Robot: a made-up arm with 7 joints. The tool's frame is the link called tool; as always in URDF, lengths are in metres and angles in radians.
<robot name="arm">
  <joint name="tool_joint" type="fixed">
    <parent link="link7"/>
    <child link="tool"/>
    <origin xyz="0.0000 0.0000 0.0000" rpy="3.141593 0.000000 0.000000"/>
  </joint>
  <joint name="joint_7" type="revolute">
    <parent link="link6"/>
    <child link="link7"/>
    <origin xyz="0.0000 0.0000 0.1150" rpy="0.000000 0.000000 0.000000"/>
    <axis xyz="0 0 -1"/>
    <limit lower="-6.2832" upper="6.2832" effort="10" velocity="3.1"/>
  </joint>
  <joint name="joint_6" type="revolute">
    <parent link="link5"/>
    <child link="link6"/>
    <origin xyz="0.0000 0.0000 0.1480" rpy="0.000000 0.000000 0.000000"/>
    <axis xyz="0 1 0"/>
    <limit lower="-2.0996" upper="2.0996" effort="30" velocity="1.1"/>
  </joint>
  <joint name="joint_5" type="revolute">
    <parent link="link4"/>
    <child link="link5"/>
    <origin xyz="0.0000 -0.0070 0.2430" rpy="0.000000 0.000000 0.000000"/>
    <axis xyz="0 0 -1"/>
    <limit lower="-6.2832" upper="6.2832" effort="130" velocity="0.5"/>
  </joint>
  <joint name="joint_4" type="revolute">
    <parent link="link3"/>
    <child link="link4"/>
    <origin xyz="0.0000 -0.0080 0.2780" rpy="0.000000 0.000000 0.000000"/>
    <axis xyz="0 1 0"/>
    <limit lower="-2.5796" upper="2.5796" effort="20" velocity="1.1"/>
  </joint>
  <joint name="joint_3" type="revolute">
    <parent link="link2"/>
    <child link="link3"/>
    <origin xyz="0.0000 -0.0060 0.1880" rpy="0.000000 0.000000 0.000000"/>
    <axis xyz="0 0 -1"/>
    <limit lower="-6.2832" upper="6.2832" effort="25" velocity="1.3"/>
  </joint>
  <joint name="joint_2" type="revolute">
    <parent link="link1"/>
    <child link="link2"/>
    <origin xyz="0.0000 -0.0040 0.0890" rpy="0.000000 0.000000 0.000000"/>
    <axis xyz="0 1 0"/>
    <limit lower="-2.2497" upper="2.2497" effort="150" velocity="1.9"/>
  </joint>
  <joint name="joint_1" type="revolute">
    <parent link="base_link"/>
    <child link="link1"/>
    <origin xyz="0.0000 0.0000 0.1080" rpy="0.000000 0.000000 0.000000"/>
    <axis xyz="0 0 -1"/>
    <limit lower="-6.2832" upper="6.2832" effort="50" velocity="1.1"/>
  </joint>
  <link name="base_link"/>
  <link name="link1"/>
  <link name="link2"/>
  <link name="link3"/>
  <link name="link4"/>
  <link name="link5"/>
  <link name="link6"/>
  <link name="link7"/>
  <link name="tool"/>
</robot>
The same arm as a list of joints. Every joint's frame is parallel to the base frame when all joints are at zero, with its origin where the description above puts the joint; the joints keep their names.
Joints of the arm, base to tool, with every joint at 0 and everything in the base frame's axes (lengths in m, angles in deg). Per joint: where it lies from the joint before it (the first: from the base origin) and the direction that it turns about. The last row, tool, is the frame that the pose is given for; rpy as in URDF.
joint_1: xyz 0 0 0.108 axis -z
joint_2: xyz 0 -0.004 0.089 axis +y
joint_3: xyz 0 -0.006 0.188 axis -z
joint_4: xyz 0 -0.008 0.278 axis +y
joint_5: xyz 0 -0.007 0.243 axis -z
joint_6: xyz 0 0 0.148 axis +y
joint_7: xyz 0 0 0.115 axis -z
tool: xyz 0 0 0 rpy -180 0 0
Joint limits (deg, base to tool): -360..360 -128.9..128.9 -360..360 -147.8..147.8 -360..360 -120.3..120.3 -360..360

